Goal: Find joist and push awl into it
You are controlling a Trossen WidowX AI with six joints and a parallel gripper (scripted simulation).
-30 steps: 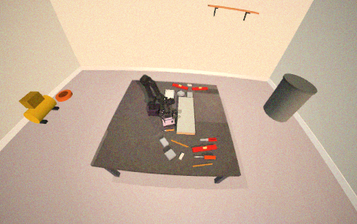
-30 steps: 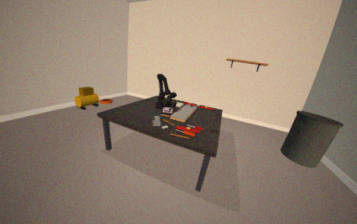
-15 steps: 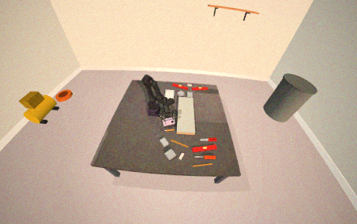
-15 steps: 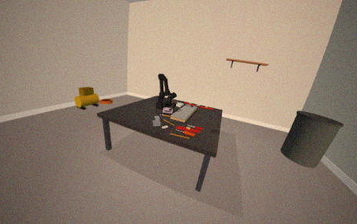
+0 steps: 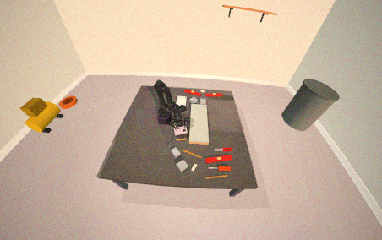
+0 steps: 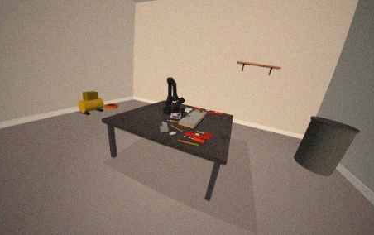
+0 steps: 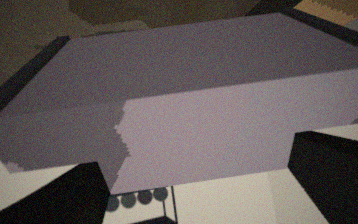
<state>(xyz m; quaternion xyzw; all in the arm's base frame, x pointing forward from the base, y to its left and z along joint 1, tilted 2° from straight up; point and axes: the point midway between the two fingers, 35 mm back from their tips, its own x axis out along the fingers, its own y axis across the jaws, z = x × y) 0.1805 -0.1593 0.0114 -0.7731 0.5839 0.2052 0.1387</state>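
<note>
My gripper tip is 3 cm past the awl, 6 cm to the left of it and 7 cm above it. The rest, counted from my gripper tip: white tray 1 cm behind, 50 cm to the left, 6 cm below; then stud finder 1 cm ahead, 1 cm to the left, 1 cm below.
</note>
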